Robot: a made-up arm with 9 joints. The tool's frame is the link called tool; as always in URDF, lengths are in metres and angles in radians.
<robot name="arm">
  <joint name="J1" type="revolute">
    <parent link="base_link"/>
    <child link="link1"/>
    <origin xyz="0 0 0.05" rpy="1.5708 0 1.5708"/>
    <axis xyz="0 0 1"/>
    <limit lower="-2.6" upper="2.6" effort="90" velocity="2.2"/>
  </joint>
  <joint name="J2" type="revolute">
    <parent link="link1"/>
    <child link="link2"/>
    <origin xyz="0.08 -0.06 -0.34" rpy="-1.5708 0 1.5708"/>
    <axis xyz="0 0 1"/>
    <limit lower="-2.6" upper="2.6" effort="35" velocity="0.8"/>
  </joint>
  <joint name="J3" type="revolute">
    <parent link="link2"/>
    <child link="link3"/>
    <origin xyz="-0.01 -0.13 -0.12" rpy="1.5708 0 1.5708"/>
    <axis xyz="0 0 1"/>
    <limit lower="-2.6" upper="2.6" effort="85" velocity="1"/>
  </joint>
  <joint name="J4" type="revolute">
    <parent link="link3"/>
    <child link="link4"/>
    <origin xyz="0.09 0.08 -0.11" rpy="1.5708 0 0"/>
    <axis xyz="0 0 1"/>
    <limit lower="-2.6" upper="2.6" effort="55" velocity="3.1"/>
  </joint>
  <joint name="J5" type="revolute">
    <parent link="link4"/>
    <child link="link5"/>
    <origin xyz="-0.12 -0.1 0.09" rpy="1.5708 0 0"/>
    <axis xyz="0 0 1"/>
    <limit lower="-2.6" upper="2.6" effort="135" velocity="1.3"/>
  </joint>
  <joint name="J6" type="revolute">
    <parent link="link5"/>
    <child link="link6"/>
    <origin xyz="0.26 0.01 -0.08" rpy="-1.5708 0 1.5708"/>
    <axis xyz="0 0 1"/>
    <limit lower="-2.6" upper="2.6" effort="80" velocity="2.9"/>
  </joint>
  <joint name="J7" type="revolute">
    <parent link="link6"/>
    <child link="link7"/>
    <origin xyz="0.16 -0.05 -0.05" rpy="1.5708 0 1.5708"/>
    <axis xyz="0 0 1"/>
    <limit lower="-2.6" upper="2.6" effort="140" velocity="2.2"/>
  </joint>
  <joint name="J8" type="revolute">
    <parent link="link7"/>
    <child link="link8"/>
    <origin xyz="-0.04 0.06 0.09" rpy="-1.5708 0 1.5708"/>
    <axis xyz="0 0 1"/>
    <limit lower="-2.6" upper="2.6" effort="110" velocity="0.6"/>
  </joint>
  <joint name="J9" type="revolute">
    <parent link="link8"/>
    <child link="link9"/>
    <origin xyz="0.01 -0.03 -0.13" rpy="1.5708 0 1.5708"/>
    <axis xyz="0 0 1"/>
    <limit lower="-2.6" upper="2.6" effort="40" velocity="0.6"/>
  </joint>
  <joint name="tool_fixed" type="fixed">
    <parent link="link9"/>
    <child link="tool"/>
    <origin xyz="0.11 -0.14 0.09" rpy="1.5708 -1.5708 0"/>
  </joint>
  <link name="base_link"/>
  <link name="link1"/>
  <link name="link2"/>
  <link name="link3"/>
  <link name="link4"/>
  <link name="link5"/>
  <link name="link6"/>
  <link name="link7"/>
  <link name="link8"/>
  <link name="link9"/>
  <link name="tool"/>
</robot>
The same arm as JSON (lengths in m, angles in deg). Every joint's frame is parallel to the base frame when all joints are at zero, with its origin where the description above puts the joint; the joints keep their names.
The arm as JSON. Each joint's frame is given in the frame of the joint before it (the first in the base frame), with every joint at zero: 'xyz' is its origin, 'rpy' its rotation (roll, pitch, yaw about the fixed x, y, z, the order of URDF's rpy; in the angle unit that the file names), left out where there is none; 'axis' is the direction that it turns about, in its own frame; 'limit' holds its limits. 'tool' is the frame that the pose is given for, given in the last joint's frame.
{"units": {"length": "m", "angle": "deg"}, "joints": [{"name": "J1", "type": "revolute", "origin": {"xyz": [0.0, 0.0, 0.05]}, "axis": [1.0, 0.0, 0.0], "limit": {"lower": -148.97, "upper": 148.97}}, {"name": "J2", "type": "revolute", "origin": {"xyz": [-0.34, 0.08, -0.06]}, "axis": [0.0, -1.0, 0.0], "limit": {"lower": -148.97, "upper": 148.97}}, {"name": "J3", "type": "revolute", "origin": {"xyz": [0.13, 0.12, -0.01]}, "axis": [0.0, 0.0, 1.0], "limit": {"lower": -148.97, "upper": 148.97}}, {"name": "J4", "type": "revolute", "origin": {"xyz": [-0.09, -0.08, -0.11]}, "axis": [0.0, 1.0, 0.0], "limit": {"lower": -148.97, "upper": 148.97}}, {"name": "J5", "type": "revolute", "origin": {"xyz": [0.12, 0.09, -0.1]}, "axis": [0.0, 0.0, -1.0], "limit": {"lower": -148.97, "upper": 148.97}}, {"name": "J6", "type": "revolute", "origin": {"xyz": [-0.26, 0.01, 0.08]}, "axis": [1.0, 0.0, 0.0], "limit": {"lower": -148.97, "upper": 148.97}}, {"name": "J7", "type": "revolute", "origin": {"xyz": [-0.05, 0.16, -0.05]}, "axis": [0.0, 1.0, 0.0], "limit": {"lower": -148.97, "upper": 148.97}}, {"name": "J8", "type": "revolute", "origin": {"xyz": [0.06, 0.09, -0.04]}, "axis": [0.0, 0.0, -1.0], "limit": {"lower": -148.97, "upper": 148.97}}, {"name": "J9", "type": "revolute", "origin": {"xyz": [0.01, 0.03, 0.13]}, "axis": [1.0, 0.0, 0.0], "limit": {"lower": -148.97, "upper": 148.97}}], "tool": {"origin": {"xyz": [0.09, -0.11, 0.14], "rpy": [0.0, 0.0, 0.0]}}}
